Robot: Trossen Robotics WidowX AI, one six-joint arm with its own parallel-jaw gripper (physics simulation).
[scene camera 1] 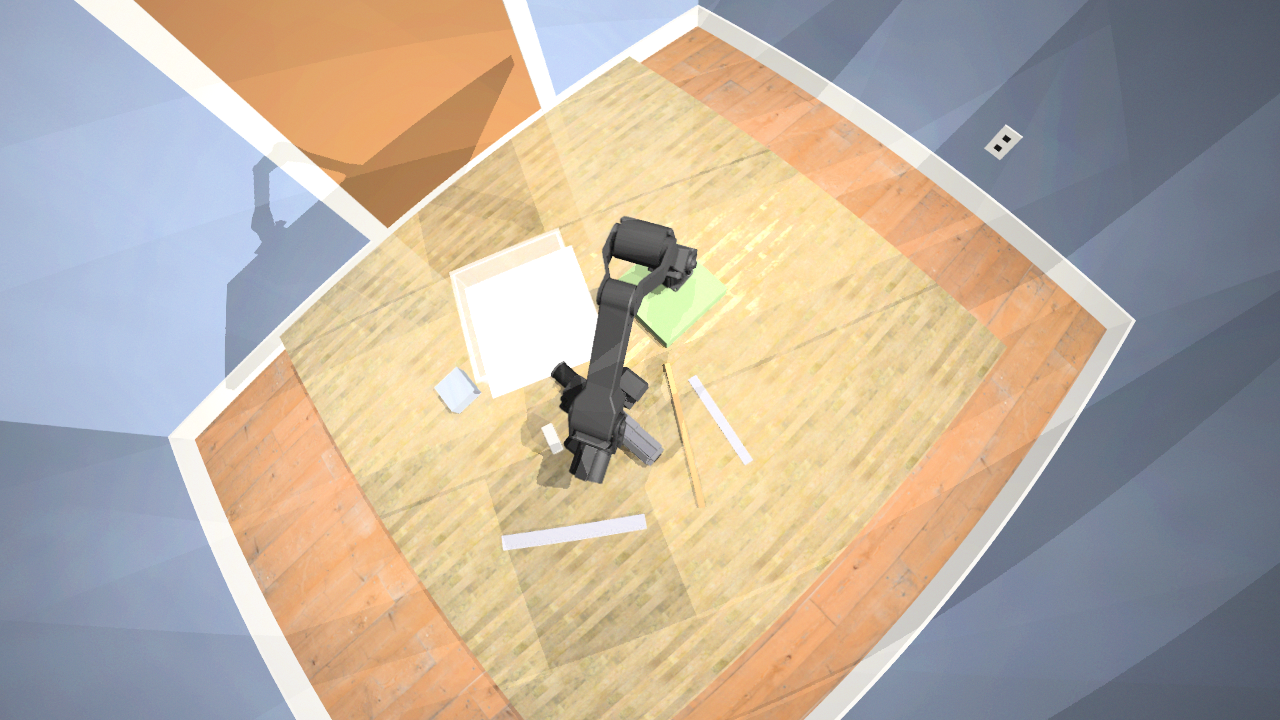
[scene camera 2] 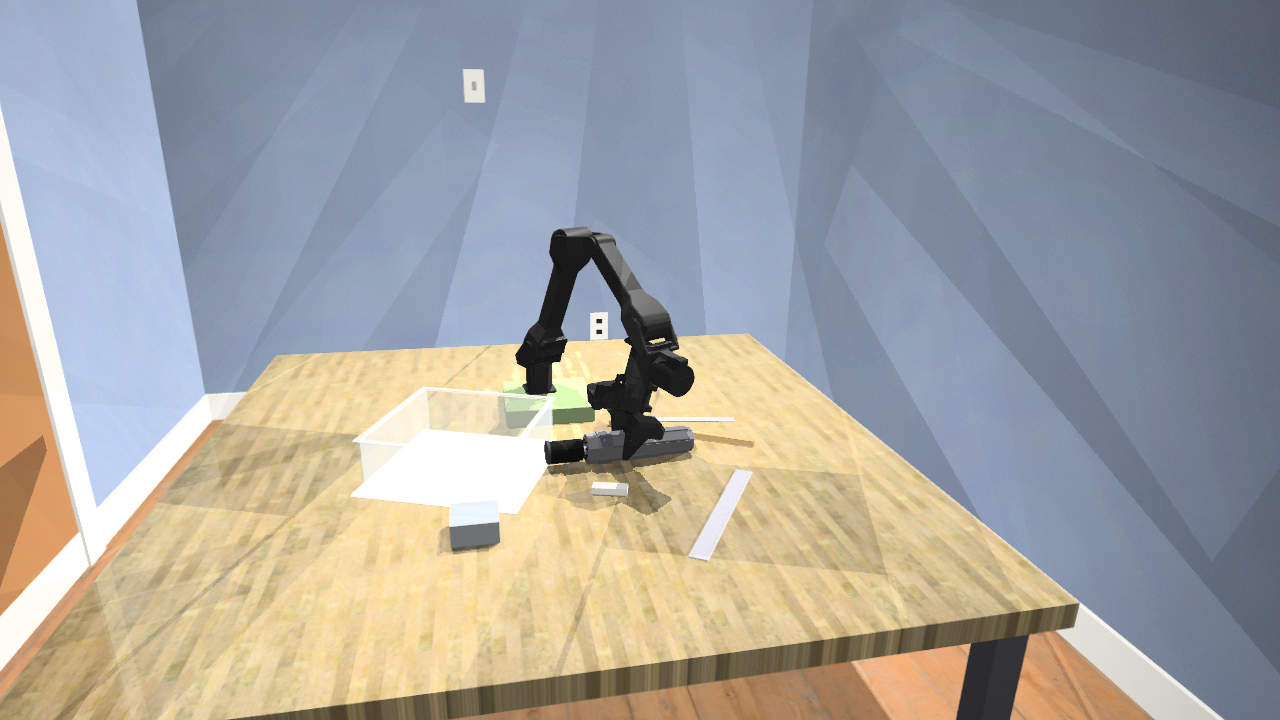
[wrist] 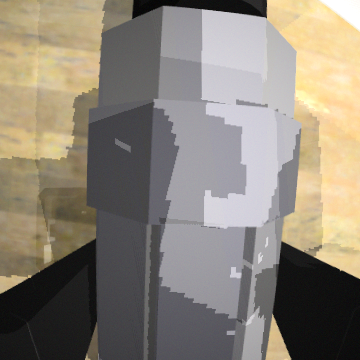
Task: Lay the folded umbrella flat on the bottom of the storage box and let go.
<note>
My gripper carries a folded umbrella, which touches nothing else. The table carries a white storage box.
My gripper also shows in scene camera 1 and in the wrist view.
</note>
